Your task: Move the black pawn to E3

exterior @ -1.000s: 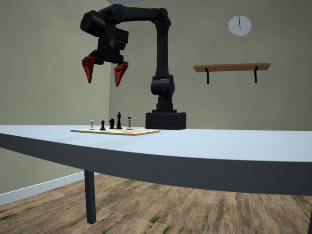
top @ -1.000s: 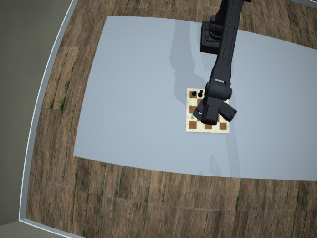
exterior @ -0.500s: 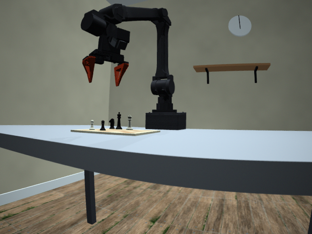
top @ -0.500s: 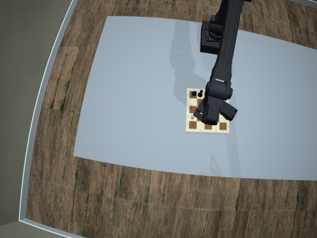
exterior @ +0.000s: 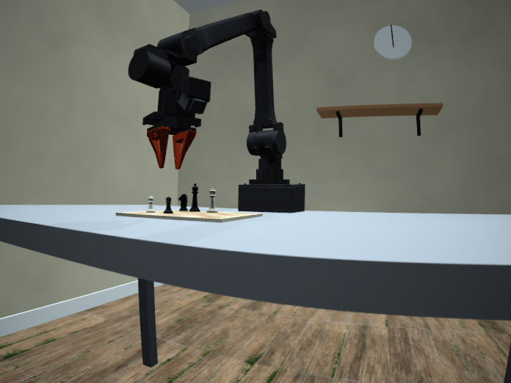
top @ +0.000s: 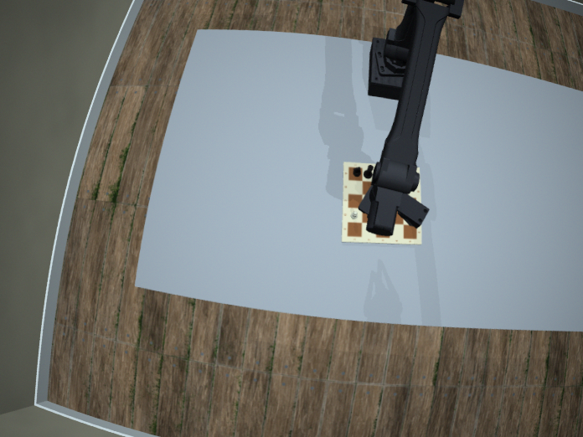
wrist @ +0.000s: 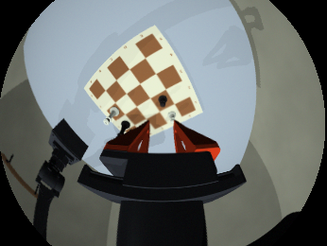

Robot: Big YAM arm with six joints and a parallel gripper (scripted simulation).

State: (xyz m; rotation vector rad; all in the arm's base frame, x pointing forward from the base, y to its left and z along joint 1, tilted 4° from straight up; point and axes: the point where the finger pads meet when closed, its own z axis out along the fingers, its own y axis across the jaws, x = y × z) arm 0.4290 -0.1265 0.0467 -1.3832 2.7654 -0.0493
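My gripper is now 8 cm above the black pawn. The rest, counted from my hand: white pawn: 4 cm to the right, 8 cm below; then tall white piece: 11 cm behind, 5 cm to the left, 7 cm below; then chessboard: 3 cm behind, 4 cm to the left, 10 cm below.
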